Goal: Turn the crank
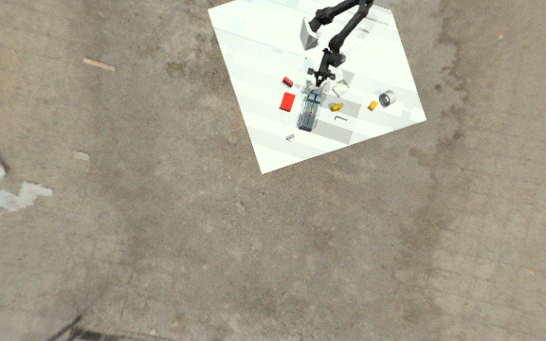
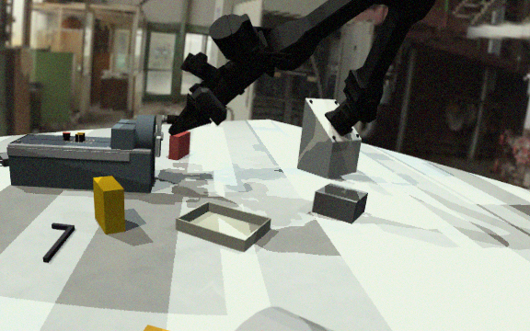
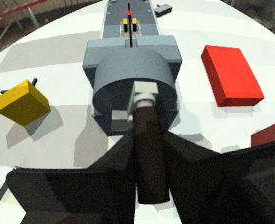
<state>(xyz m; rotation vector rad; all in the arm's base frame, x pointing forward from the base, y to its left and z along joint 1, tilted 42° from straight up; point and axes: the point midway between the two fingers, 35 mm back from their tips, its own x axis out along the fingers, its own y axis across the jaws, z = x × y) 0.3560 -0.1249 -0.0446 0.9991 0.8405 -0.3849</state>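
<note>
The dark crank handle is 2 cm above my gripper tip, 1 cm to the left of it and 1 cm behind it. From my gripper tip the other things lie so: red pointer 15 cm ahead, 12 cm to the right, 1 cm below; shallow grey tray 19 cm to the left, 9 cm below, 6 cm ahead; yellow block 18 cm ahead, 9 cm to the left, 7 cm below.
</note>
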